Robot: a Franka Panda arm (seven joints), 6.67 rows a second.
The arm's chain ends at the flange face. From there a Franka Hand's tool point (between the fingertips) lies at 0.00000 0.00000 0.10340 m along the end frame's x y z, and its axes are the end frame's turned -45 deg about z.
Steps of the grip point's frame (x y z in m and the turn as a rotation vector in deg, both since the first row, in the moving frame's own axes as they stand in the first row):
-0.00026 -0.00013 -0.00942 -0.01 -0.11 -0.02
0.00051 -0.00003 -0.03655 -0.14 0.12 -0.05
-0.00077 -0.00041 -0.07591 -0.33 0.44 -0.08
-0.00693 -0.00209 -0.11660 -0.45 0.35 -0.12
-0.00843 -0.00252 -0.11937 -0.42 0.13 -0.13
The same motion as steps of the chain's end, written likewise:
-0.00015 -0.00006 -0.00942 -0.08 -0.07 -0.02
0.00001 -0.00041 -0.03655 -0.01 0.18 -0.05
-0.00182 0.00040 -0.07591 0.08 0.54 -0.08
-0.00740 0.00330 -0.11659 -0.07 0.57 -0.12
-0.00845 0.00381 -0.11937 -0.21 0.39 -0.13

